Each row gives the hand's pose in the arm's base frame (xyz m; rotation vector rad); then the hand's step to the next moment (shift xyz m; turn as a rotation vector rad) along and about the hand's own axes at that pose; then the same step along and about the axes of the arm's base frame.
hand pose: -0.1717 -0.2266 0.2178 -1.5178 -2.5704 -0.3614
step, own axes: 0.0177 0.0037 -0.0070 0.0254 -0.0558 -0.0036
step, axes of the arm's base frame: -0.0054 0.0147 0.0114 -0.0611 -0.0055 0.0018
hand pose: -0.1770 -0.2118 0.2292 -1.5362 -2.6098 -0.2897
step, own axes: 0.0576 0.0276 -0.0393 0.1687 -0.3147 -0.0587
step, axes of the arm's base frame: -0.0043 0.0539 0.0519 -0.3576 -0.0172 0.0524
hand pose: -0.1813 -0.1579 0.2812 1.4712 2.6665 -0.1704
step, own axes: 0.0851 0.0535 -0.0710 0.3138 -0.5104 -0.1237
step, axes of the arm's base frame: -0.0018 0.1096 0.0560 -0.6021 0.0097 0.1078
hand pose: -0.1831 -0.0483 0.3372 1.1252 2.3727 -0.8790
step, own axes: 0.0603 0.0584 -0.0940 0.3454 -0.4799 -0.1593
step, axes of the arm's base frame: 0.0032 0.1253 0.0134 -0.5997 0.0661 0.1048
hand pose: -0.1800 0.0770 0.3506 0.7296 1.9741 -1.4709
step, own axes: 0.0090 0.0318 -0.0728 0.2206 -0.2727 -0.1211
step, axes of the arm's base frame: 0.0079 0.0789 -0.0101 -0.3612 0.0693 0.0493
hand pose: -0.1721 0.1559 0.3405 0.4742 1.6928 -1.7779
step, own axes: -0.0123 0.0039 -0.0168 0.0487 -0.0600 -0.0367
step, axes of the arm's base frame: 0.0089 0.0190 0.0032 -0.0812 0.0251 0.0096
